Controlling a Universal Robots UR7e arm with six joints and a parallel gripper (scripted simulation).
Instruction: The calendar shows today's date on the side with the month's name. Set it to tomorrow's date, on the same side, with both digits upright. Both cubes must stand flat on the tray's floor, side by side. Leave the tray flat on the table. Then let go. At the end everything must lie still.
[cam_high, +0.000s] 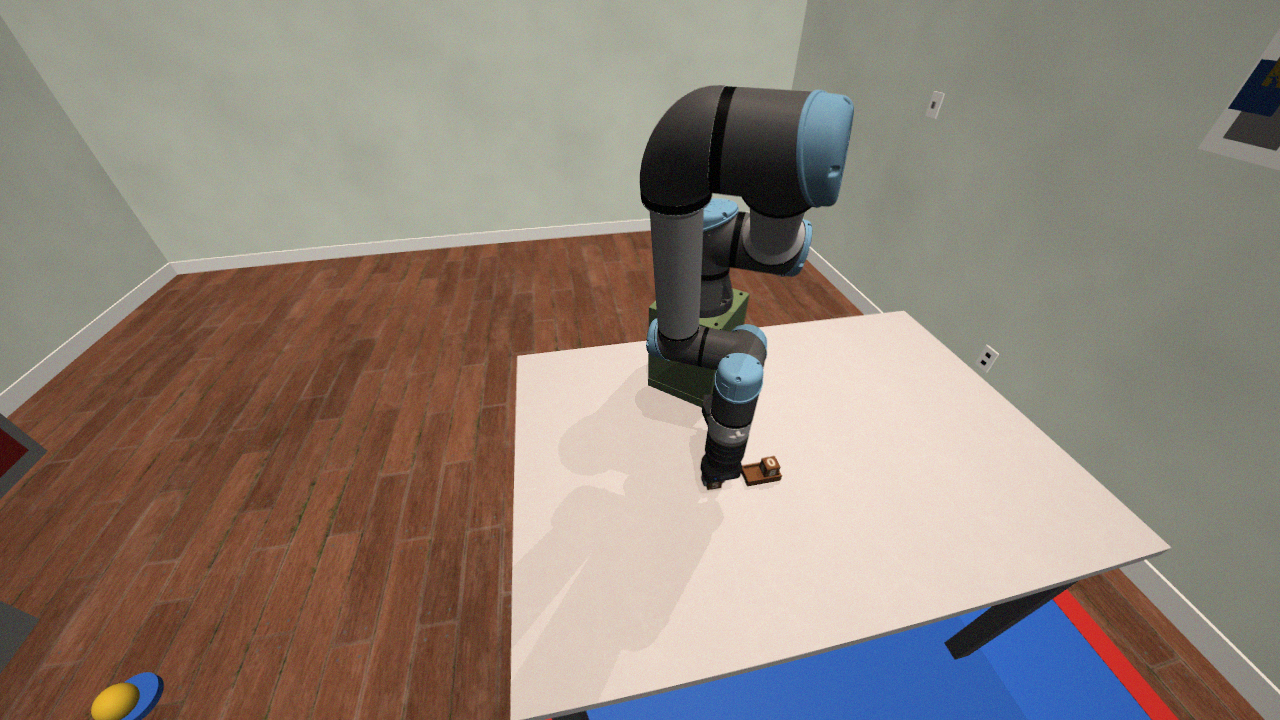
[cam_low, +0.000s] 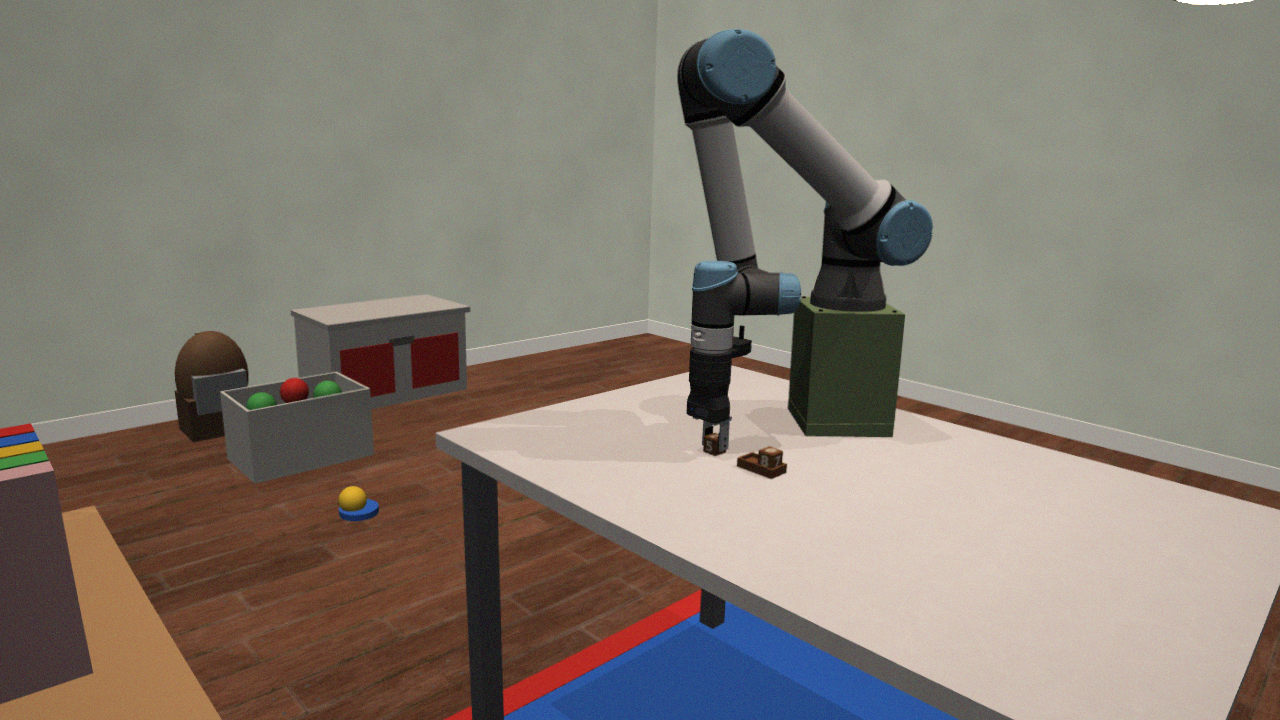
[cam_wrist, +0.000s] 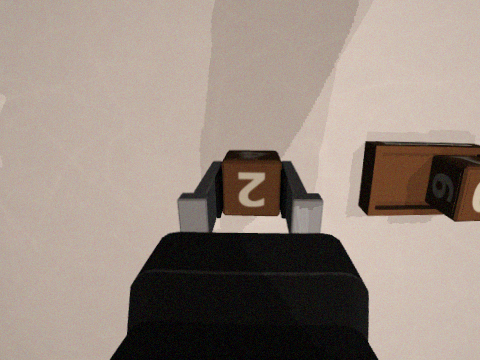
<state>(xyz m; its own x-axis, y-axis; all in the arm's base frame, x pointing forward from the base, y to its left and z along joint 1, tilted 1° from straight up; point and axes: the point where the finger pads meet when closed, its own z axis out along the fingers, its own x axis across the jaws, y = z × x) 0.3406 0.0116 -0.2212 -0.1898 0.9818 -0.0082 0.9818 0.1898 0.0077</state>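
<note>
Right now the brown cube is 10 mm below my hand.
</note>
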